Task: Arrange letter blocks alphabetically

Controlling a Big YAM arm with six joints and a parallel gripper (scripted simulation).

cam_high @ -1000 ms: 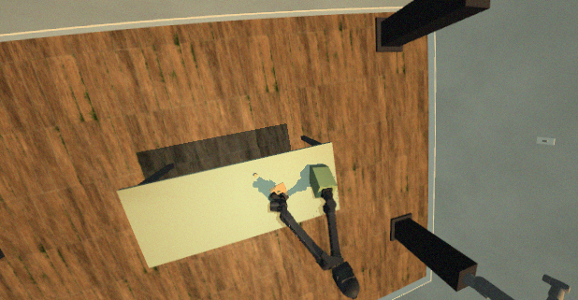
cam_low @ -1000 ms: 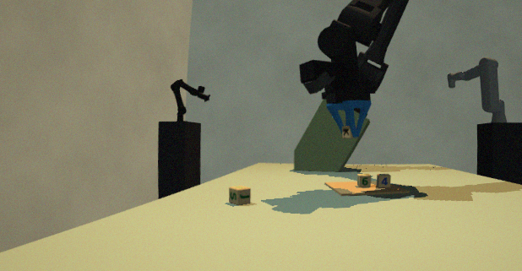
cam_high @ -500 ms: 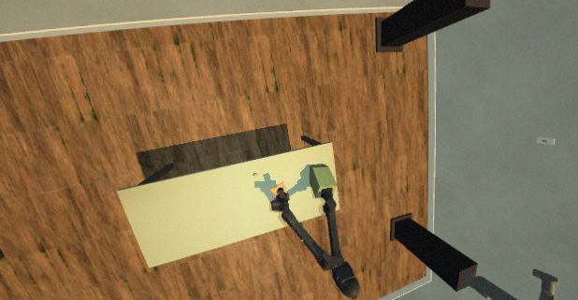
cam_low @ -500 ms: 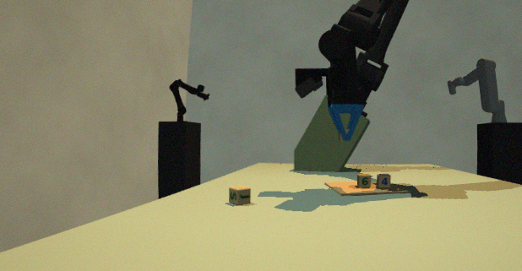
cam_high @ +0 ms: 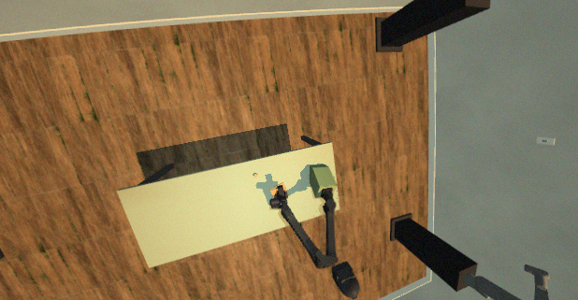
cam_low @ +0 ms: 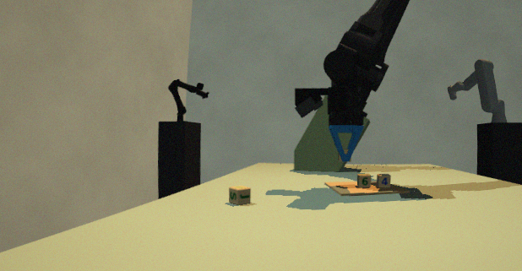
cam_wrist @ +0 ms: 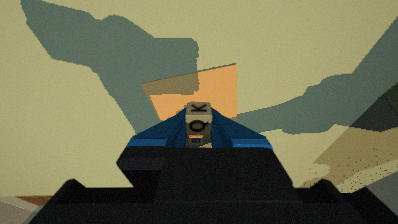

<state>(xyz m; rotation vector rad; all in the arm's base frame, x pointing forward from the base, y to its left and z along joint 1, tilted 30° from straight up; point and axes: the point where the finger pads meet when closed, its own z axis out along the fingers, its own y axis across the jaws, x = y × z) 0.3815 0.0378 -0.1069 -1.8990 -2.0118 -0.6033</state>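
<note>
The orange mat is 40 mm to the left of my hand and 60 mm below it. From my hand the other things lie so: block (80 mm to the left, 50 mm below).
</note>
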